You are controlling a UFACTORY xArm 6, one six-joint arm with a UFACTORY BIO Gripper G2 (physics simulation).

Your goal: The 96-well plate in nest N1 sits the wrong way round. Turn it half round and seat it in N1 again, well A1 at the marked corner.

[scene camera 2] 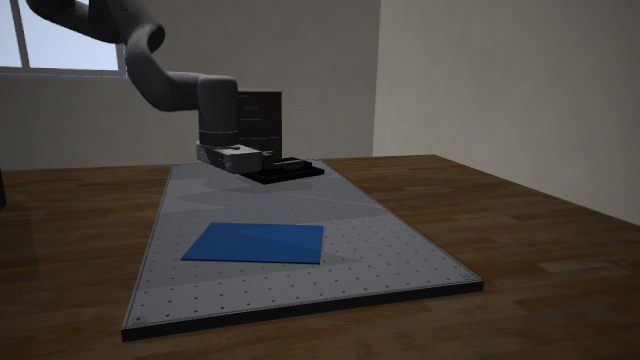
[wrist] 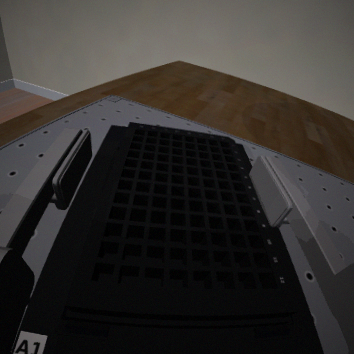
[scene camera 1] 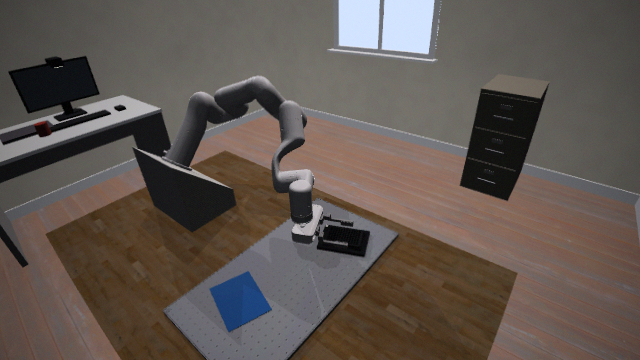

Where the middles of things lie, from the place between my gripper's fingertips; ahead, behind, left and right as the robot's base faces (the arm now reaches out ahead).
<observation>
I see my gripper 20 mm past the black 96-well plate (wrist: 179, 239), 10 mm to the left of it and 10 mm above it. Also, from my hand: flat blue square (scene camera 2: 226, 242): 370 mm to the right, 170 mm behind, 30 mm below; black nest N1 (wrist: 65, 251): 20 mm below, 20 mm behind, 10 mm to the right.
</observation>
